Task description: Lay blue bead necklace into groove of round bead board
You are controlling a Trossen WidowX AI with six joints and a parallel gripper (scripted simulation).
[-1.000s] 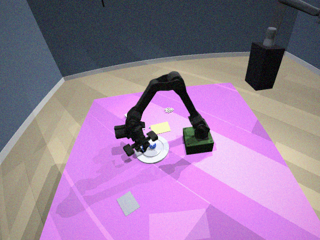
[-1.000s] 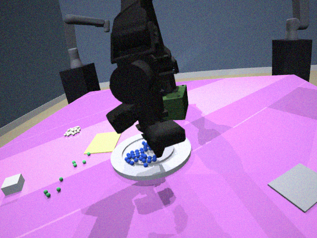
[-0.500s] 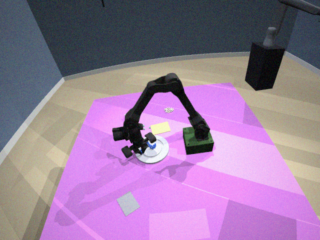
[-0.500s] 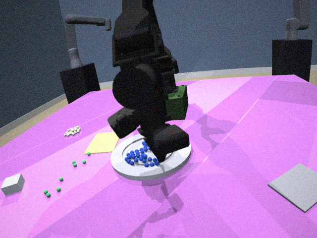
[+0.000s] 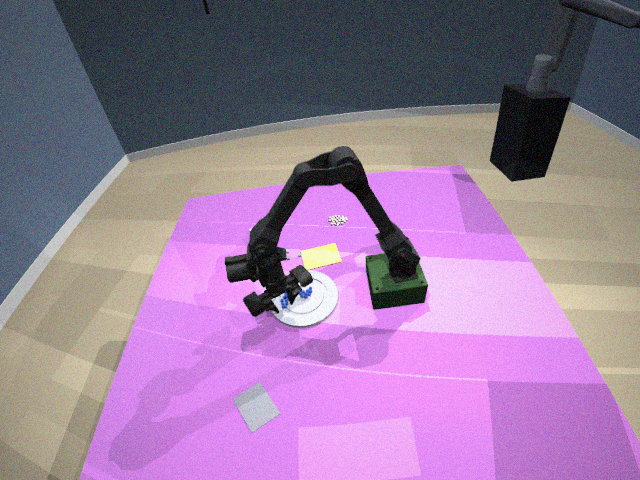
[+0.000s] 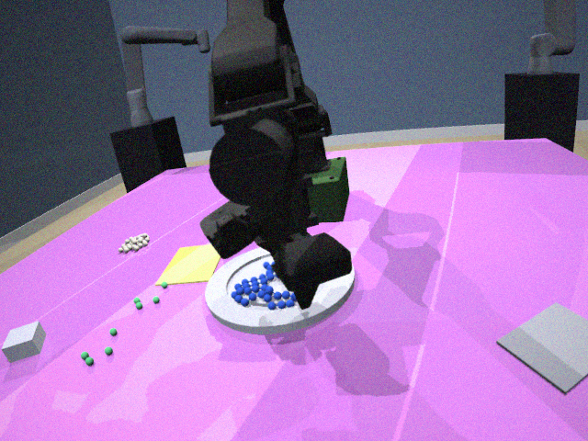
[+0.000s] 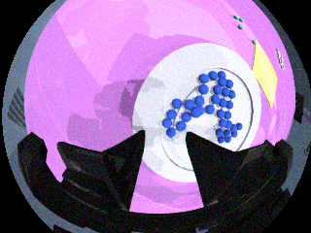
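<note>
My gripper tip is 6 cm past the round white bead board, 4 cm to the left of it and 1 cm above it. Round my gripper tip: yellow sheet (19 cm to the right, 12 cm behind, 2 cm below); then grey tile (27 cm to the left, 9 cm ahead, 2 cm below); then cube (36 cm to the right, 9 cm ahead).
</note>
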